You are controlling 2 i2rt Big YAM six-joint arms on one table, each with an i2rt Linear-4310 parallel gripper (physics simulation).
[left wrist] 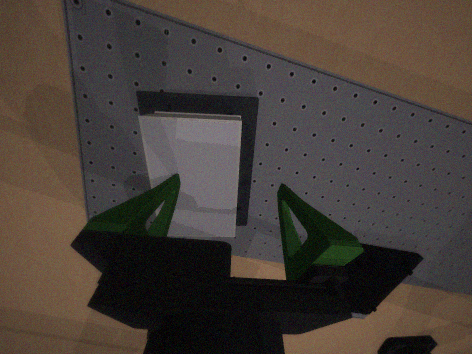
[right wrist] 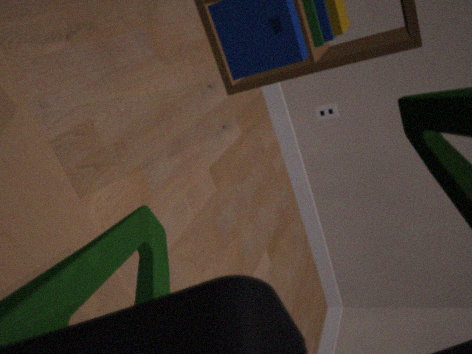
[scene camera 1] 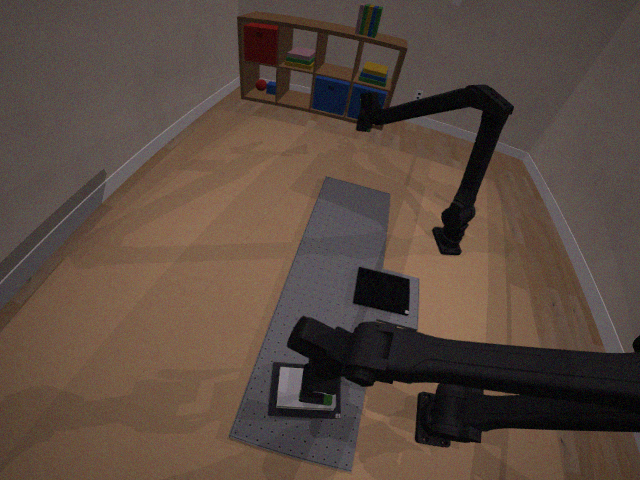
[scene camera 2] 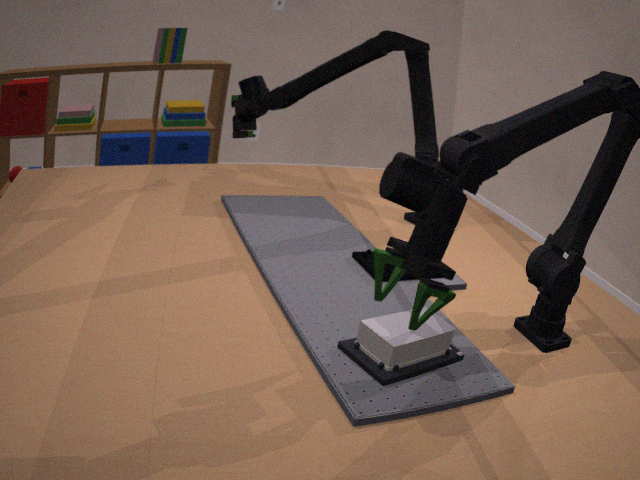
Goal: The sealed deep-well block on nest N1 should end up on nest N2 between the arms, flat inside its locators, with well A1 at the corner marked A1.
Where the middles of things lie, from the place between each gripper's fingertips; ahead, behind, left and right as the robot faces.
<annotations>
Right now the white deep-well block (scene camera 2: 387,339) is 113 cm to the left of my right hand, 15 cm behind it and 11 cm below it.
I see my left gripper 3 cm to the right of the white deep-well block, 2 cm past it and 2 cm above it.
</annotations>
